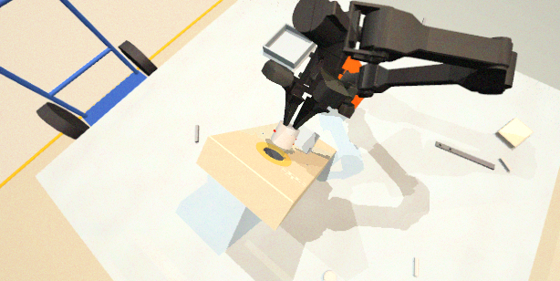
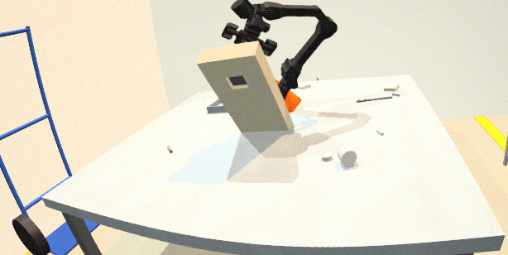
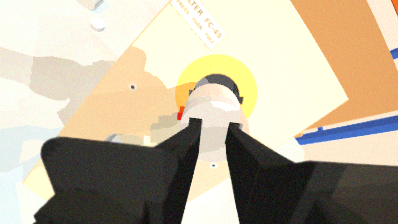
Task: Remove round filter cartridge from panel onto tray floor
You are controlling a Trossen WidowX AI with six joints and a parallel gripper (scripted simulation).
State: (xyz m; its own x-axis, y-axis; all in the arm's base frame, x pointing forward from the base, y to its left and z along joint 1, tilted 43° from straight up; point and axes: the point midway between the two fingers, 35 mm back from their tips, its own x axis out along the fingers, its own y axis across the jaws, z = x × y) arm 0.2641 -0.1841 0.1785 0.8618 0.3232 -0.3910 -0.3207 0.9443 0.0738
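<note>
My gripper tip is 2 cm short of the tan service panel and 11 cm above it. Also, from my gripper tip: grey tray (39 cm behind, 27 cm to the right, 27 cm below); then white round filter cartridge (1 cm ahead, 1 cm below).
</note>
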